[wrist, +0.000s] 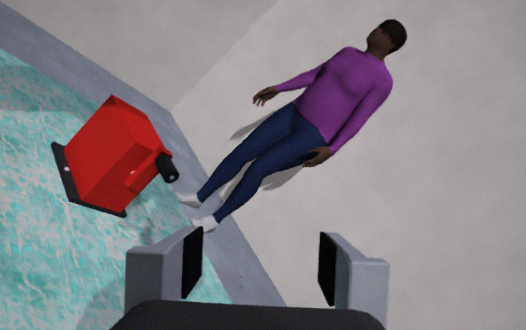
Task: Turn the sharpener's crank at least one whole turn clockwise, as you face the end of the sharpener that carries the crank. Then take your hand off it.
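Frame: origin at the arm's base, x ahead, y left, z up, level; millimetres.
Where they show: gripper, fingertip midpoint: (260, 254).
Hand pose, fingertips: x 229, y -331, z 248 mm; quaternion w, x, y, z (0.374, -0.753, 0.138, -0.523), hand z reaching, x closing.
Things, the pixels of their top centre, and the offset from my fingertips. "pt": a spot on its surface instead. Level surfaces: height alone.
- red sharpener at a spot on its surface: (107, 150) pt dx +262, dy +350, dz -186 mm
- black crank knob at its top centre: (172, 163) dx +289, dy +273, dz -125 mm
- white marbled surface at its surface level: dz -267 mm
A red sharpener (107, 150) on a dark base stands at the left of the wrist view, tilted in the picture. Its red crank arm (146, 171) is on the end facing right, and a black crank knob (167, 168) sticks out from the arm's upper end. My gripper (260, 254) is open, with its two black pads wide apart and no object between them. It is below and to the right of the knob in the picture, apart from the crank. The sharpener's far side is hidden.
The sharpener stands on a turquoise and white marbled surface (30, 240) with a grey-blue border (239, 260). A person (332, 107) in a purple top and dark blue trousers shows beyond the border, against a pale grey floor and wall.
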